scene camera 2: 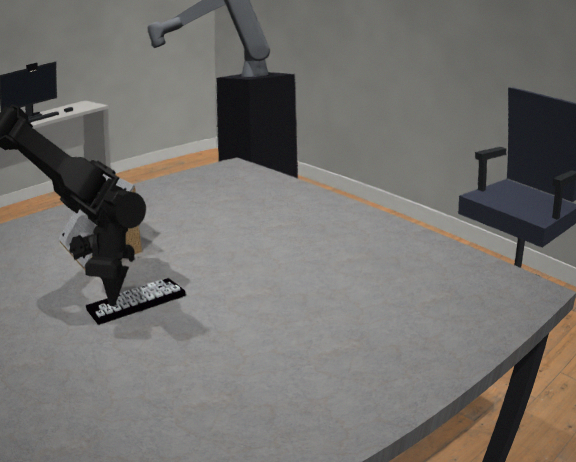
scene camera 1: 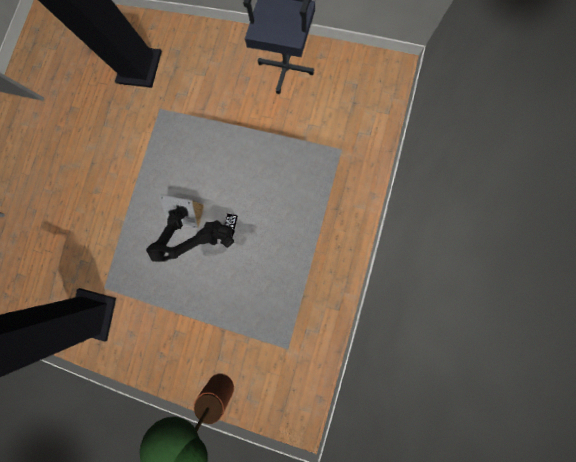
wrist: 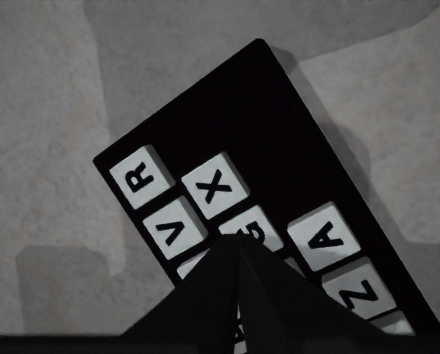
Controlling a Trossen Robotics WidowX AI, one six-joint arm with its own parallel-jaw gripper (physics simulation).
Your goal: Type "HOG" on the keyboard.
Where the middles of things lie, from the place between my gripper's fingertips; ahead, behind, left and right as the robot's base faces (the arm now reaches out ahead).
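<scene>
The G key point(wrist: 254, 221) is where I begin, since my hand is 1 cm past it. The black keyboard point(scene camera 2: 91, 308) is 1 cm below my hand and 5 cm to the left of it, whereas the X key point(wrist: 216, 185) is 2 cm to the right of my hand and 1 cm behind it.
</scene>
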